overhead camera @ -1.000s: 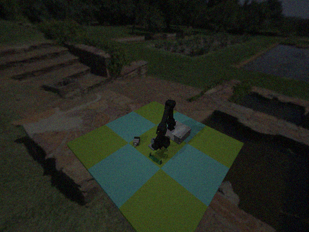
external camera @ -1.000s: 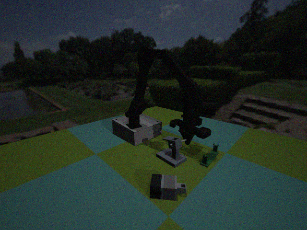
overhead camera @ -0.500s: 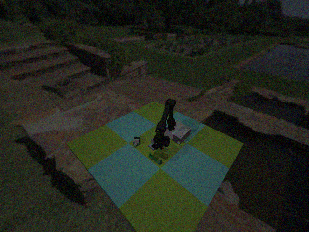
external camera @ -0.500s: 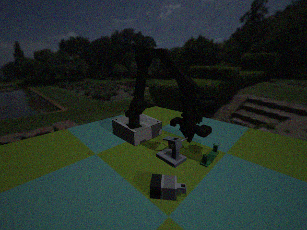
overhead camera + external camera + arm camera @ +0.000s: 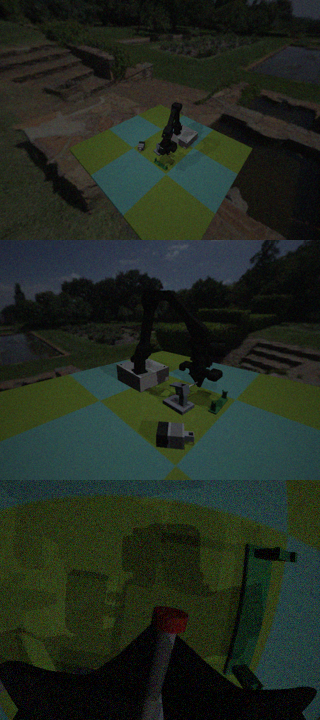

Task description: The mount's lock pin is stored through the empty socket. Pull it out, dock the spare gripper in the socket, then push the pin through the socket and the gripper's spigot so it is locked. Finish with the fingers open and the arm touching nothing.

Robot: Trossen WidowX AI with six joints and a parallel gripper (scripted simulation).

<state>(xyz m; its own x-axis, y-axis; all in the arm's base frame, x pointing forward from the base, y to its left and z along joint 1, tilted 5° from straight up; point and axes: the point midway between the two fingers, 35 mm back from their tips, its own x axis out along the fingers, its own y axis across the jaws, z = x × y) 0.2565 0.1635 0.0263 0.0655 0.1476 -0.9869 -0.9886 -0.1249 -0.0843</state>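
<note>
Right now my gripper tip is 9 cm short of the green pin rest, 3 cm above it and 2 cm to the right of it. Round my gripper tip: socket (12 cm to the right); then spare gripper (25 cm to the right, 13 cm ahead, 3 cm below).
</note>
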